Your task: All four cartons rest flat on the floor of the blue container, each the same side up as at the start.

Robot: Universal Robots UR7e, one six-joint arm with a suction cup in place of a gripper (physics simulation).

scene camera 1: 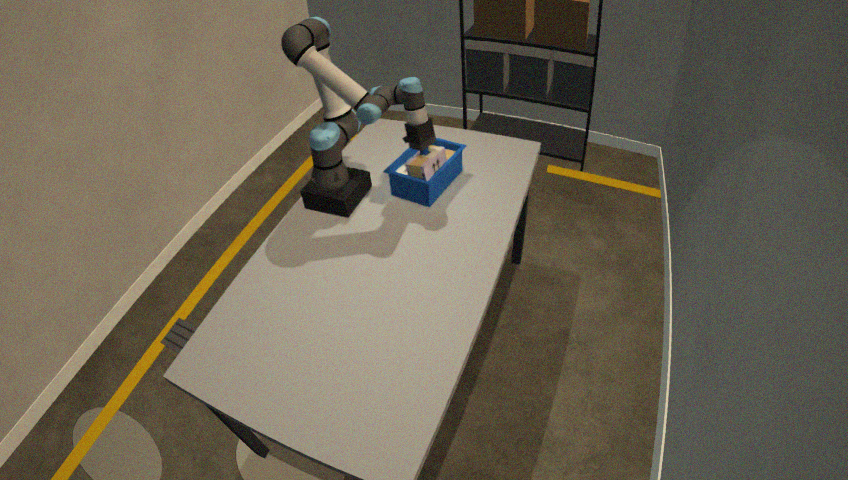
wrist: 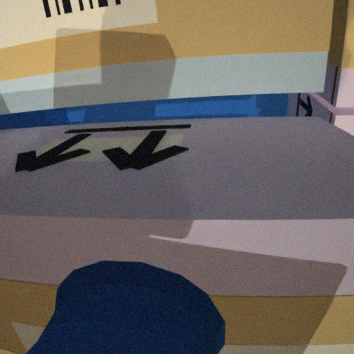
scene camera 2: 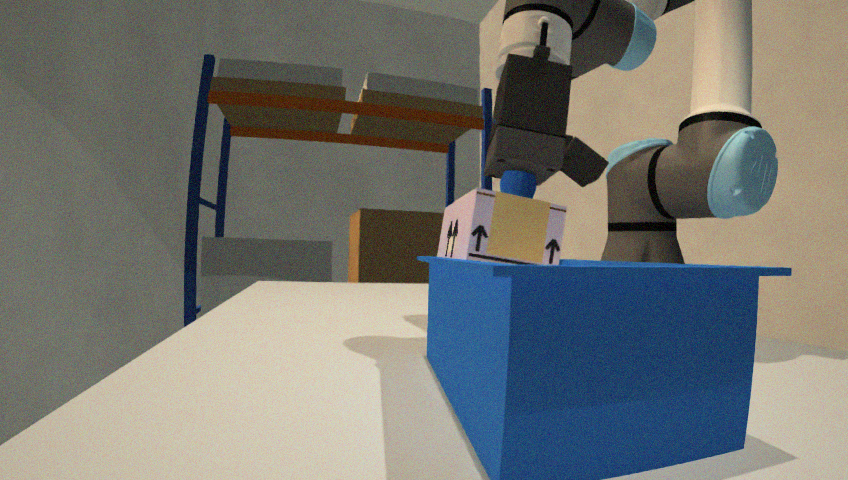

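Pixels of known places: hand, its tool point: [scene camera 1: 425, 155]; arm's base, origin of its link: [scene camera 1: 330, 179].
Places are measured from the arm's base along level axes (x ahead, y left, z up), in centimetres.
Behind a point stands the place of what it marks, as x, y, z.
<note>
My suction cup [scene camera 1: 424, 151] [scene camera 2: 517, 183] [wrist: 140, 310] is on the top of a pink-and-tan carton [scene camera 1: 437, 161] {41.7, 7.7, 6.4} [scene camera 2: 517, 228] {40.0, 14.9, 6.1} [wrist: 260, 170] and holds it. The carton's arrows point up in scene camera 2, and it leans slightly. Its lower part is inside the blue container [scene camera 1: 409, 189] {31.9, 1.0, -2.8} [scene camera 2: 624, 356] {41.7, 26.6, -1.3} [wrist: 210, 107], below the rim; its bottom is hidden. In the wrist view a tan carton [wrist: 245, 30] with a barcode label lies beside it across a narrow blue gap. Part of another carton [wrist: 346, 87] with pink sides shows at the right. A fourth carton cannot be made out.
The container stands on the grey table [scene camera 1: 357, 309] {28.5, -52.8, -8.5} [scene camera 2: 285, 356] {55.9, -5.4, -8.5}, beside the arm's black base [scene camera 1: 336, 193] {6.0, -8.2, -0.1}. Its walls and rim surround the held carton closely. A black shelf rack [scene camera 1: 529, 101] and a blue-and-orange rack [scene camera 2: 198, 178] stand beyond the table.
</note>
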